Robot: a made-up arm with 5 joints.
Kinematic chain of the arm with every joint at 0, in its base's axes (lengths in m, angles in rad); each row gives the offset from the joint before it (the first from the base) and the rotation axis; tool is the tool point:
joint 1: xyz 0 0 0.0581 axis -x
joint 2: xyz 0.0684 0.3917 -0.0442 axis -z
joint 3: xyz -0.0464 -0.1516 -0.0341 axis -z
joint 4: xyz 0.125 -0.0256 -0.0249 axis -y
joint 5: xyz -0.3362 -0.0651 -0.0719 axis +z
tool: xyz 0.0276 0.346 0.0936
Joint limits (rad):
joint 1: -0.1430..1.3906
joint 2: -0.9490..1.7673
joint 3: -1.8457..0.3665
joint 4: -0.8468..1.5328
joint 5: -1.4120..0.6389
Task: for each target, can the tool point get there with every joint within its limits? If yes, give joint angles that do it. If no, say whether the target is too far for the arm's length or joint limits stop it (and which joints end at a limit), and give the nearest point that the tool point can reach.
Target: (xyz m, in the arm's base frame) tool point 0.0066 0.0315 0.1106
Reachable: yes | joints 0.5229 -0.7256 -1.5155 -0.5282 -0.0565
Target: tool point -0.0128 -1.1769 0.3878
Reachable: no: joint limits stop it (at a limit: joint 1, joint 3, joint 5) | nearest point 0.0324 -0.5330 -0.0189 | short by 0.763 m
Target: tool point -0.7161 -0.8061 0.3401
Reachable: no: joint limits stop it (at a limit: joint 1, joint 3, joint 5) | nearest point -0.2961 -0.3883 -0.0266 | short by 0.697 m
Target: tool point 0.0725 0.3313 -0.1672
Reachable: yes | joints 0.4053 0.0597 0.1181 -0.0547 -0.6911
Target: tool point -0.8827 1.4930 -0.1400
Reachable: no: too far | nearest point -0.3462 0.8240 -0.0526 | short by 0.862 m
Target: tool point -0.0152 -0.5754 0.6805
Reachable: no: joint limits stop it (at a limit: joint 1, joint 5) | nearest point 0.0251 -0.3110 0.1865 | short by 0.562 m
